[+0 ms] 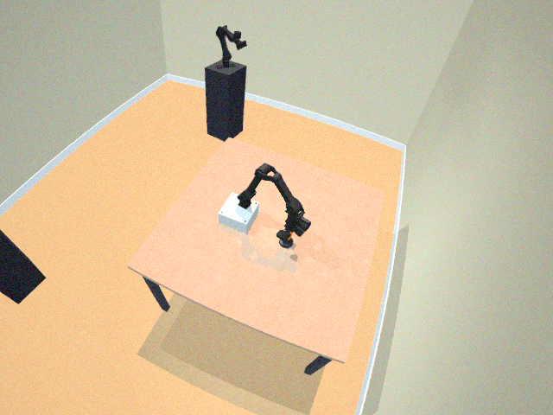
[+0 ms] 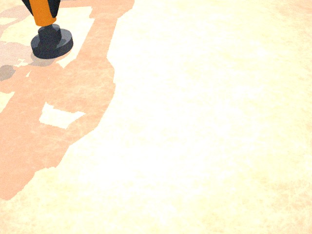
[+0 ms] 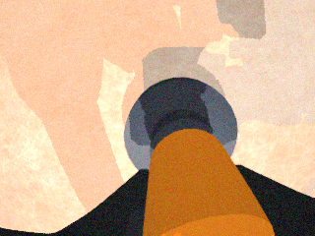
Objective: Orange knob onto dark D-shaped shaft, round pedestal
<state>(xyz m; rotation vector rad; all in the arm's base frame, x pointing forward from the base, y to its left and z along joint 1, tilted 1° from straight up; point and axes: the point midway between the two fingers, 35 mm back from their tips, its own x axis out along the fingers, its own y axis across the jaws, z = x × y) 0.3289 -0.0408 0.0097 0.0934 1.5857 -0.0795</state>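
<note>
The round pedestal lies 40 mm below my gripper tip. From my gripper tip the other things lie so: orange knob: 20 mm above.
</note>
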